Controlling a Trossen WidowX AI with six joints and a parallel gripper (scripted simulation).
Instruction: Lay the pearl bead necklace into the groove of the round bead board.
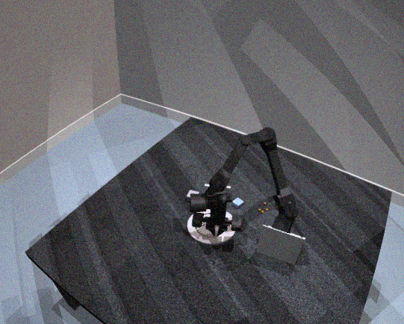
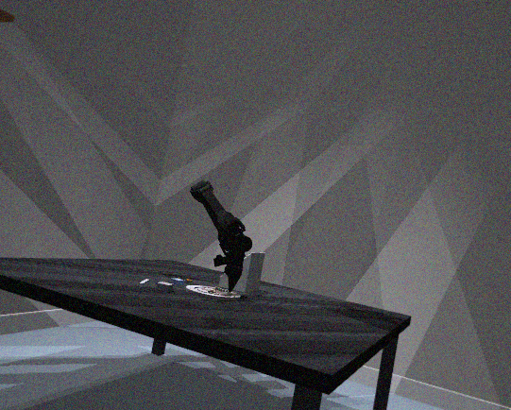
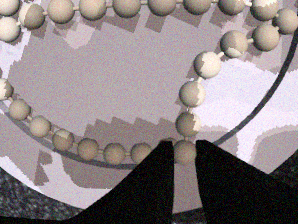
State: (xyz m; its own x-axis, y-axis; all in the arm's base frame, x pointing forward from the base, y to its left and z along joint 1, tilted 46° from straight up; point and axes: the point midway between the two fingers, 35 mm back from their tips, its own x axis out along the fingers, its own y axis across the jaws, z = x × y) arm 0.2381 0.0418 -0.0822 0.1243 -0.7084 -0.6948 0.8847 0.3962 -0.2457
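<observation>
Now: gripper tip 50 mm short of the round white bead board, 40 mm to the left of it and 10 mm above it. Round my gripper tip: small white block 210 mm ahead, 140 mm to the right, 10 mm below; small blue cube 220 mm to the right, 30 mm ahead, 10 mm below; thin white stick 270 mm to the right, 160 mm ahead, 20 mm below.
</observation>
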